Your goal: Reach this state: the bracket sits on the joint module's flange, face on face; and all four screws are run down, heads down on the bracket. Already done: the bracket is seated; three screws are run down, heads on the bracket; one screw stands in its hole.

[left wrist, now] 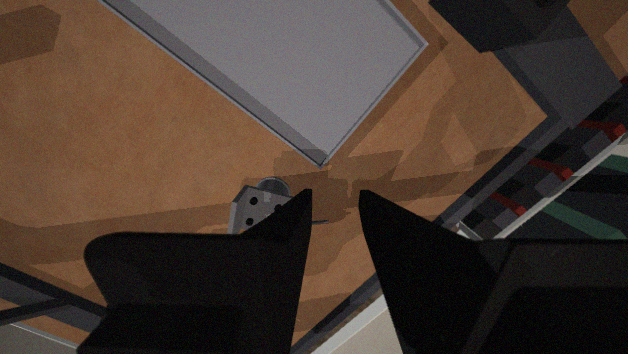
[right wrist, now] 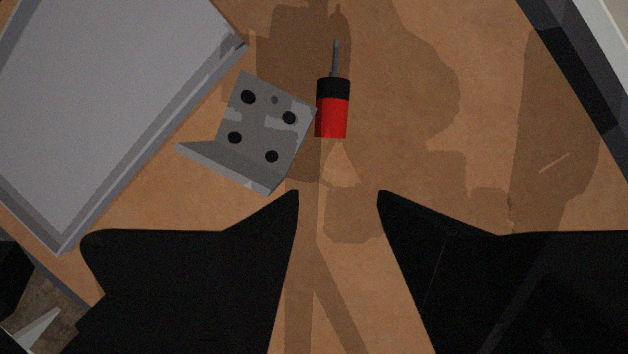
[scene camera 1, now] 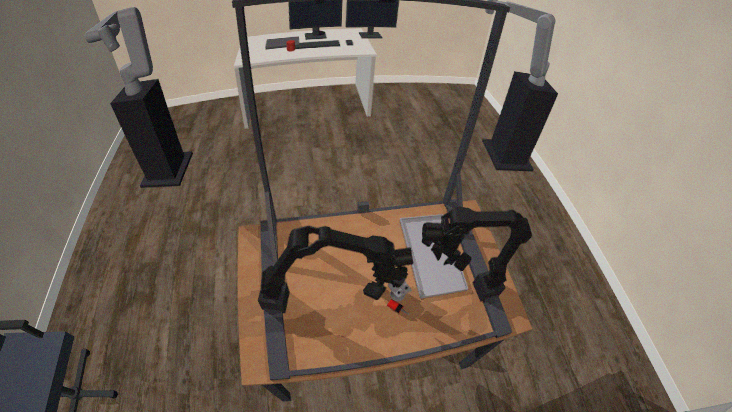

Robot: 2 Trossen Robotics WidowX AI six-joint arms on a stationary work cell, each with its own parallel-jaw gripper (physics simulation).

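Places are measured from the left arm's base along level axes (x ahead, y right, z down), in millimetres.
Pixels of known places: left gripper, fingertip midpoint: (left wrist: 335,197) (scene camera 1: 441,262); right gripper, fingertip midpoint: (right wrist: 337,197) (scene camera 1: 385,287); left arm's base at its link origin: (scene camera 1: 492,281); right arm's base at its link origin: (scene camera 1: 272,291).
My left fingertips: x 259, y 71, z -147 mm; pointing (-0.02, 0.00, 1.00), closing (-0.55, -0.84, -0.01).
For each thing: its top centre in the pictures, then the offset to it from my left fingertips. Level surfaces: height alone.
- screwdriver at its top centre: (right wrist: 333,86) (scene camera 1: 399,306) dx +151, dy -62, dz +191 mm
- shallow grey tray at its top centre: (right wrist: 65,101) (scene camera 1: 433,252) dx -77, dy +168, dz +209 mm
- wooden table's at its surface level: dz +225 mm
The grey bracket (scene camera 1: 398,292) (left wrist: 263,211) (right wrist: 260,125) sits on the joint module, whose round grey body (left wrist: 274,185) shows behind it in the left wrist view. Four dark round spots show on the bracket's face in the right wrist view; which one is the raised screw I cannot tell. The screwdriver (scene camera 1: 394,306) (right wrist: 331,119), with red handle and black band, lies beside the bracket, its grey shaft pointing away from my right gripper (right wrist: 337,197) in the right wrist view. The right gripper is partly open and empty, above and short of both. My left gripper (left wrist: 335,197) is slightly open and empty, high up.
The shallow grey tray (scene camera 1: 444,293) (left wrist: 210,84) (right wrist: 151,151) lies near the bracket, under my left arm in the scene view. Dark frame rails (scene camera 1: 389,354) run along the wooden table's (scene camera 1: 327,332) edges. Both arms reach inward over the table from opposite sides.
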